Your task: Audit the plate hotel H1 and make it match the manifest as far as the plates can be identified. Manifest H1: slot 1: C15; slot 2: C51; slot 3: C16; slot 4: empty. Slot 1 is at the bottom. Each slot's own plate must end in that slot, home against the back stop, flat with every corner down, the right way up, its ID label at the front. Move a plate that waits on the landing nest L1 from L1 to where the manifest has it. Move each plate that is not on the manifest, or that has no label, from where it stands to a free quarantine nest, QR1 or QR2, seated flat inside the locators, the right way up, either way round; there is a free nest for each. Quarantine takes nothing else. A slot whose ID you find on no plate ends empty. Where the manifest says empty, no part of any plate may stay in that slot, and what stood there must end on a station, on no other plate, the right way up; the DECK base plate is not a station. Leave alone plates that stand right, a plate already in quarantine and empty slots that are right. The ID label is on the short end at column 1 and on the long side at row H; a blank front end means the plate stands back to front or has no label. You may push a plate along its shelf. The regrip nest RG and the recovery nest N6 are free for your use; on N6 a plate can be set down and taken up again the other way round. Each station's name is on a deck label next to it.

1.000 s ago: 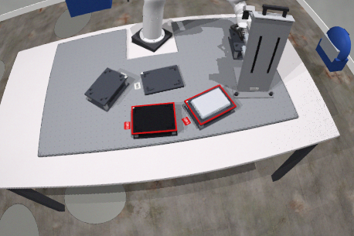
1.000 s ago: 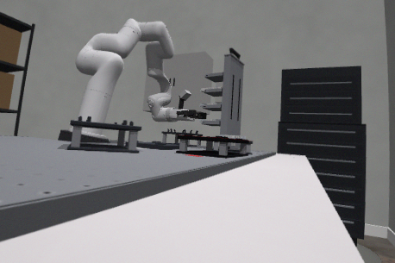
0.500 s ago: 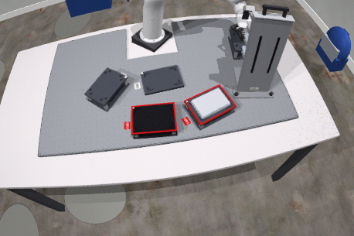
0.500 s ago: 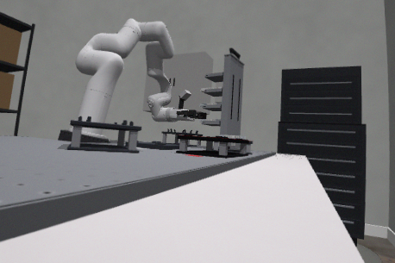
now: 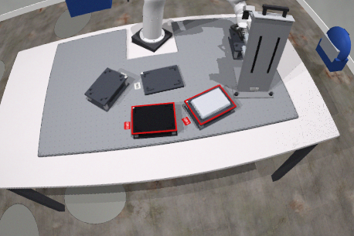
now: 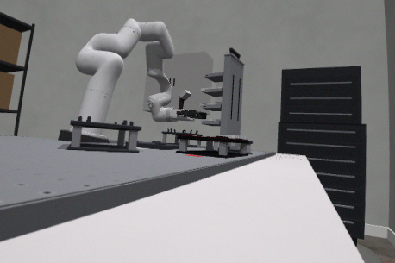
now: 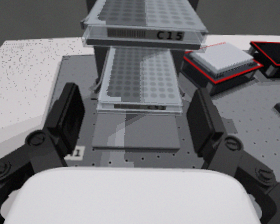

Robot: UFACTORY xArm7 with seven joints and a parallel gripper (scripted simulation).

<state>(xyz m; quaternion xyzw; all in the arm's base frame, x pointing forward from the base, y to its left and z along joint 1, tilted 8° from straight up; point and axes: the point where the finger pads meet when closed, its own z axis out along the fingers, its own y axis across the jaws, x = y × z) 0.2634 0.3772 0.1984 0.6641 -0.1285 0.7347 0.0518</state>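
My gripper is now 11 cm below the plate labelled C16, 9 cm short of it and 3 cm to the left of it. Round my hand: RG label (19 cm behind, 15 cm below, 4 cm to the left); H1 label (15 cm below, 8 cm to the left, 6 cm ahead); white plate (26 cm to the right, 21 cm ahead, 10 cm below).
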